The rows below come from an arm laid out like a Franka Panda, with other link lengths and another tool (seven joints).
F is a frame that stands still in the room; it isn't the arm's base.
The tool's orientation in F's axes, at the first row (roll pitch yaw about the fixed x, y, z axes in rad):
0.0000 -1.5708 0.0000
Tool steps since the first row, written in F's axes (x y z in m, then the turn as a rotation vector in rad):
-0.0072 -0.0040 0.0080 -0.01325 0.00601 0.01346
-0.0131 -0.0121 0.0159 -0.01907 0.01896 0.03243
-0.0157 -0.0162 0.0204 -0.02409 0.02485 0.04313
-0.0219 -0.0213 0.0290 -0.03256 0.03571 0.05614
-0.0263 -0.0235 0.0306 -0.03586 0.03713 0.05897
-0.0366 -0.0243 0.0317 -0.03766 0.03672 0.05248
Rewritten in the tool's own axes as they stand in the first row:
0.0080 -0.0040 0.0072 0.01346 0.00601 0.01325
0.0159 -0.0121 0.0131 0.03243 0.01896 0.01907
0.0204 -0.0162 0.0157 0.04313 0.02485 0.02409
0.0290 -0.0213 0.0219 0.05614 0.03571 0.03256
0.0306 -0.0235 0.0263 0.05897 0.03713 0.03586
0.0317 -0.0243 0.0366 0.05248 0.03672 0.03766

